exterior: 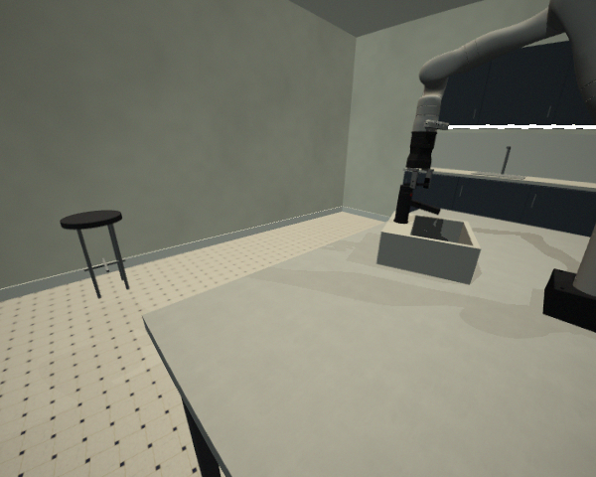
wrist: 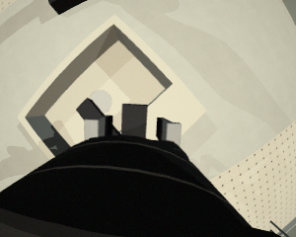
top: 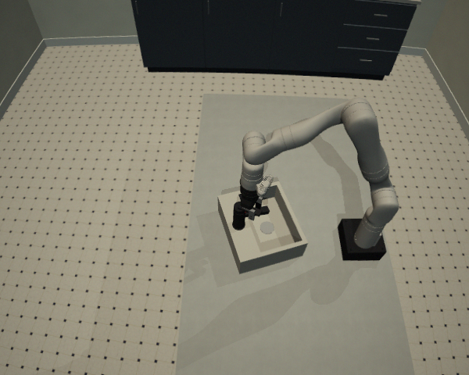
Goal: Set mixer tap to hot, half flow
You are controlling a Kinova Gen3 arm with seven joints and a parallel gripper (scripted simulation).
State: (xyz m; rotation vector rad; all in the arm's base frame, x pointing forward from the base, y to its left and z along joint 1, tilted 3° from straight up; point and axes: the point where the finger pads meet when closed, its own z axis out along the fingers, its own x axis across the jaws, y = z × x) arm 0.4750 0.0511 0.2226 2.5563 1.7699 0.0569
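Now: the lever 2 cm ahead of my hand, 1 cm to the right of it and 1 cm below it. Also, from my hand: sink basin 5 cm behind, 7 cm to the right, 24 cm below.
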